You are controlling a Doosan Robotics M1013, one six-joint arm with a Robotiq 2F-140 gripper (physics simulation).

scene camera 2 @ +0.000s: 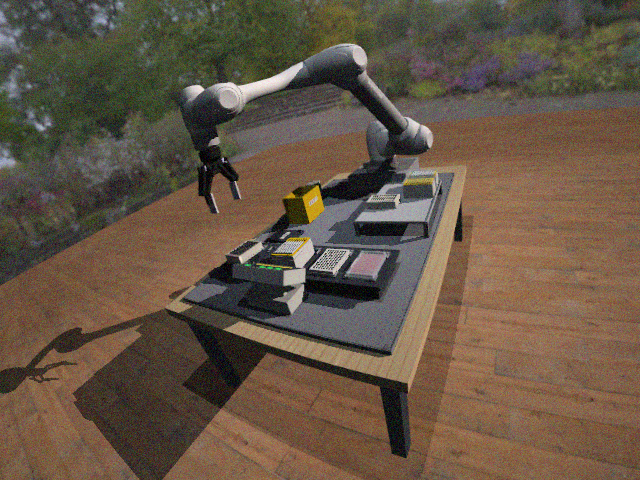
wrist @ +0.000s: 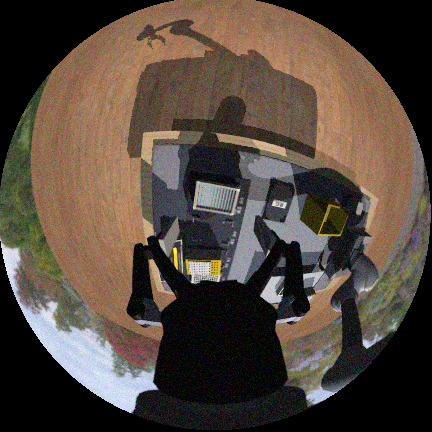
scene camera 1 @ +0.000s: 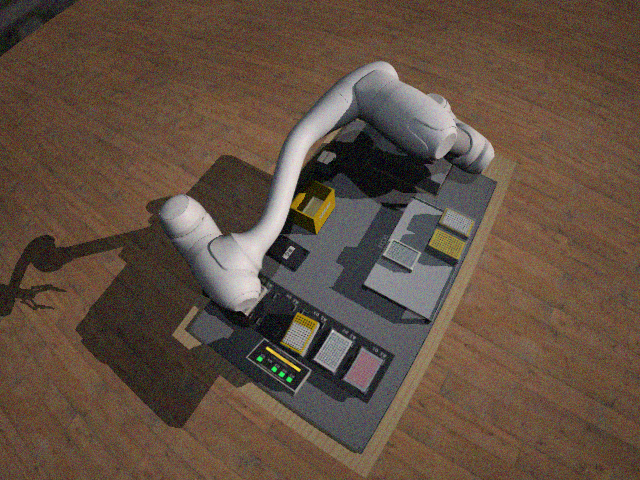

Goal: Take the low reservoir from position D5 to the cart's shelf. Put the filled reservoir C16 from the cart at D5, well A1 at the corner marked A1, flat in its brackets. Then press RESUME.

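Frame: origin at the arm's base, x ahead, y left, z up, level; metres.
Seen in the pictures: gripper, fingertip midpoint: point(scene camera 2: 226, 205) point(wrist: 216, 223); arm's base, link origin: point(scene camera 2: 384, 166) point(wrist: 352, 257).
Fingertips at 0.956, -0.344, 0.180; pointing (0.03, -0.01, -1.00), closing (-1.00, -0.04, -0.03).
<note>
Offsets run from my fingertips to a thing's middle, as dx, dy, dz. "*": to the spot under its first point.
A pale-framed, slatted reservoir @(+0.005, +0.007, -0.190) point(scene camera 2: 244, 252) point(wrist: 216, 198) stands at the deck's end position by D5; the arm mostly hides it in scene camera 1. Its well A1 corner and whether it lies fully flat cannot be told. Another pale reservoir-like tray @(-0.394, +0.459, -0.184) point(scene camera 1: 401, 254) point(scene camera 2: 383, 200) stands on the grey cart @(-0.444, +0.530, -0.227) point(scene camera 1: 408, 294) point(scene camera 2: 392, 217). Which of the two is C16 is not readable. My gripper point(scene camera 2: 225, 204) point(wrist: 216, 223) is open and empty, high above the D5 end of the deck, apart from the reservoir. The control panel @(* +0.169, +0.250, -0.141) point(scene camera 1: 279, 365) point(scene camera 2: 268, 274) shows green lights and a yellow bar; RESUME is not readable.
A yellow-topped tip box @(+0.042, +0.254, -0.173) point(scene camera 1: 300, 333) point(scene camera 2: 293, 249), a white plate @(+0.038, +0.381, -0.201) point(scene camera 1: 333, 351) point(scene camera 2: 329, 260) and a pink plate @(+0.050, +0.505, -0.201) point(scene camera 1: 363, 369) point(scene camera 2: 367, 265) stand along the deck. A yellow bin @(-0.444, +0.046, -0.192) point(scene camera 1: 324, 214) point(scene camera 2: 305, 206) and a black box @(-0.236, +0.035, -0.253) point(wrist: 278, 195) stand behind. Yellow and white boxes stand on the cart.
</note>
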